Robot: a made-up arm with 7 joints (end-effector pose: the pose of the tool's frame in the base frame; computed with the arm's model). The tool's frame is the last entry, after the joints.
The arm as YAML. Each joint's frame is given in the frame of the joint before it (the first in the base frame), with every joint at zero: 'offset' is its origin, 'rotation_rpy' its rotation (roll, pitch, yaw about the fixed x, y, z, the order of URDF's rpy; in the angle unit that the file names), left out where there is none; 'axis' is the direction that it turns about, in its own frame. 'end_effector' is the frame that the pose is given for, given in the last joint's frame.
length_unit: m
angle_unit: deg
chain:
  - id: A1
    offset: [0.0, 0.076, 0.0]
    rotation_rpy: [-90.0, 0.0, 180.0]
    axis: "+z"
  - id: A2
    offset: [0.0, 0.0, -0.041]
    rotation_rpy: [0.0, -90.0, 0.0]
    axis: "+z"
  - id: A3
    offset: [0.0, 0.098, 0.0]
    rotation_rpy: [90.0, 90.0, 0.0]
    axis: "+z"
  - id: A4
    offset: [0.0, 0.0, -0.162]
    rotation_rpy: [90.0, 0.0, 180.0]
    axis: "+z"
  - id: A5
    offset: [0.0, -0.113, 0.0]
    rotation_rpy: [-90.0, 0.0, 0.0]
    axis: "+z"
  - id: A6
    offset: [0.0, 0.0, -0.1]
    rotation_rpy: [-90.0, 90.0, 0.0]
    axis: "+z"
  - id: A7
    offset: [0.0, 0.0, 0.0]
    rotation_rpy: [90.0, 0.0, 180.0]
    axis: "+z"
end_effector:
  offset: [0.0, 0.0, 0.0]
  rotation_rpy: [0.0, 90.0, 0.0]
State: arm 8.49 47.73 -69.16 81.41 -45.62 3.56 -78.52
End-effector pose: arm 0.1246 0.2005 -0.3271 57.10 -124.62 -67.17
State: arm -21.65 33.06 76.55 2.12 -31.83 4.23 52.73
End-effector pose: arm -0.1430 0.3814 -0.3651 -11.55 -7.79 37.30
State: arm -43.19 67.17 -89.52 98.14 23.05 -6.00 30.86
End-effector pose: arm -0.1927 0.2470 -0.2079 -80.34 27.59 -44.81
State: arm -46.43 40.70 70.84 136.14 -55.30 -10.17 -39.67
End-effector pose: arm 0.0408 0.2921 -0.0280 -131.45 90.00 61.42
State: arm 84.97 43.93 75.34 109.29 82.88 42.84 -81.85
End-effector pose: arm 0.0061 0.3886 0.0505 53.86 114.92 -120.49
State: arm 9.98 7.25 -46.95 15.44 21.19 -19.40 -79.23
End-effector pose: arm 0.1190 0.1346 -0.4530 70.40 -51.27 5.41
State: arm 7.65 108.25 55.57 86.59 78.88 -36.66 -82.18
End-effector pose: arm 0.0856 0.3210 0.2657 -2.54 141.14 -82.93
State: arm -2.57 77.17 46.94 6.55 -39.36 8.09 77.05
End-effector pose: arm 0.0127 0.5808 -0.0881 4.17 -4.37 4.87
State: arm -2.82 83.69 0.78 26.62 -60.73 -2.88 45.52
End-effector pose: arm 0.0929 0.5648 -0.0529 45.53 45.90 -52.19
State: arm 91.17 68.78 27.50 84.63 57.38 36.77 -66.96
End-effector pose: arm 0.0062 0.4134 0.1883 15.41 -124.28 116.73
